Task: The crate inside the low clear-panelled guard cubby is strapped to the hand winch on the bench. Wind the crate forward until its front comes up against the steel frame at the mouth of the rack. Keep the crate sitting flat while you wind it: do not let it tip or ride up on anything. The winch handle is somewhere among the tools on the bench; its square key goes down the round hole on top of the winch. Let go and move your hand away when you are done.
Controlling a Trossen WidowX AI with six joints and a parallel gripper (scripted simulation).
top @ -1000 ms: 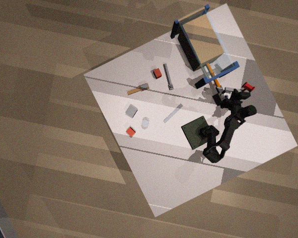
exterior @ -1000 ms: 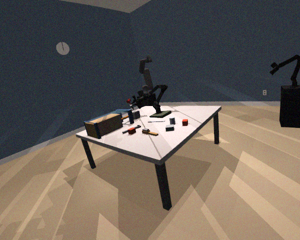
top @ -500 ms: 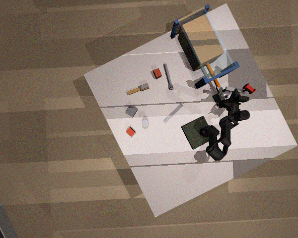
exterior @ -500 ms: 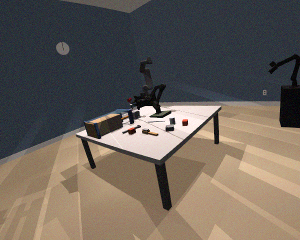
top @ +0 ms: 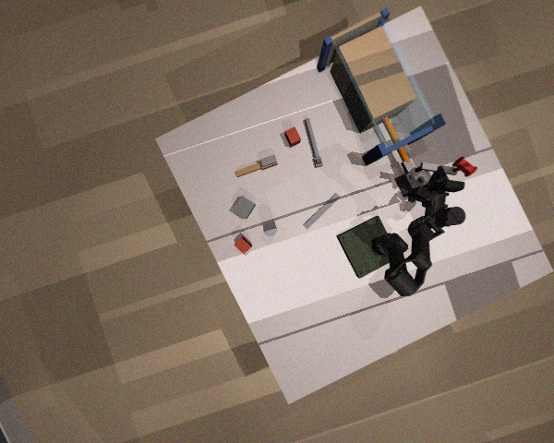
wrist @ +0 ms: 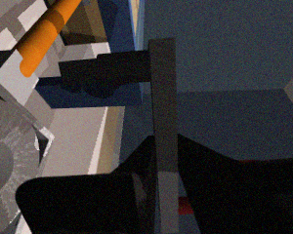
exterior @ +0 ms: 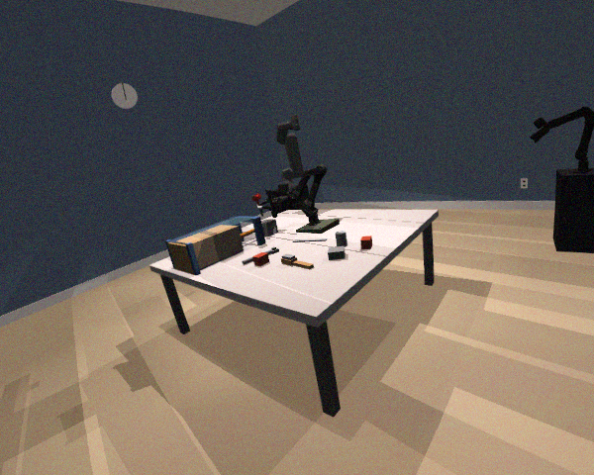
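Right now my gripper tip is 40 mm to the left of the red knob, 40 mm below it and 40 mm past it. Round my gripper tip: winch handle (10 mm to the right, 10 mm behind, 10 mm above); blue frame (140 mm ahead, 80 mm below, 10 mm to the left); grey winch (160 mm below, 40 mm behind, 10 mm to the left).
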